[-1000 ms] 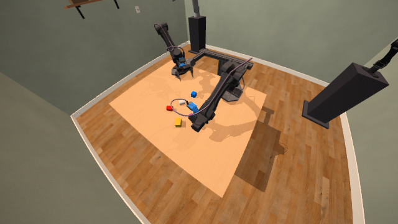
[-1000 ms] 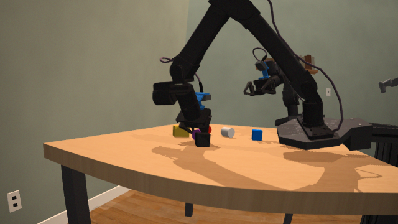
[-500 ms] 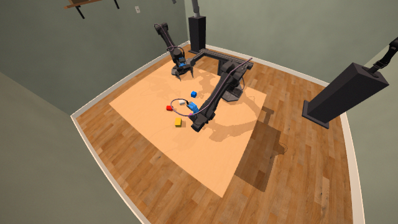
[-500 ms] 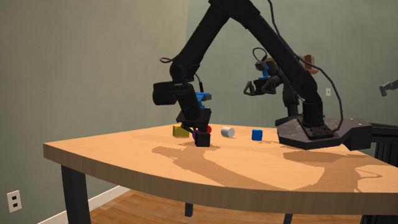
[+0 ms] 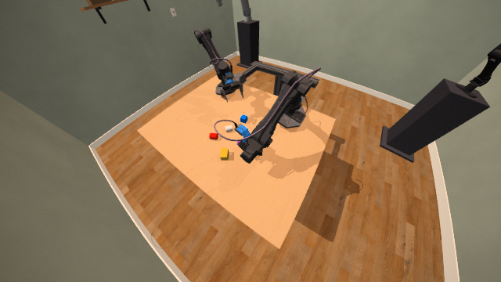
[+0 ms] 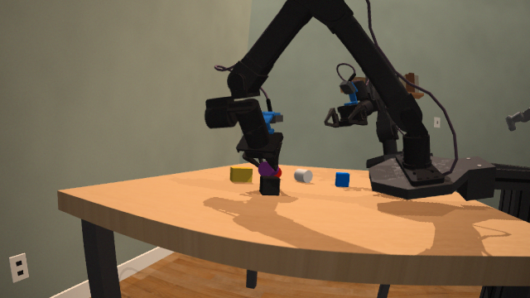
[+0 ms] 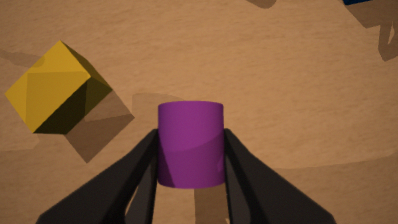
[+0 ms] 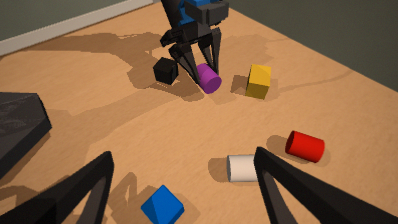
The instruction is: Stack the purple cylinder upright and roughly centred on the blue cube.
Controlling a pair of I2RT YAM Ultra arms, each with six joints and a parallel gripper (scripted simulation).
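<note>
Right now the blue cube is 19 cm behind my left hand, 14 cm to the right of it and 3 cm below it. Round my left hand: purple cylinder: 1 cm below; then black cube: 9 cm to the left, 4 cm behind, 3 cm below; then yellow block: 10 cm ahead, 5 cm to the right, 3 cm below.
</note>
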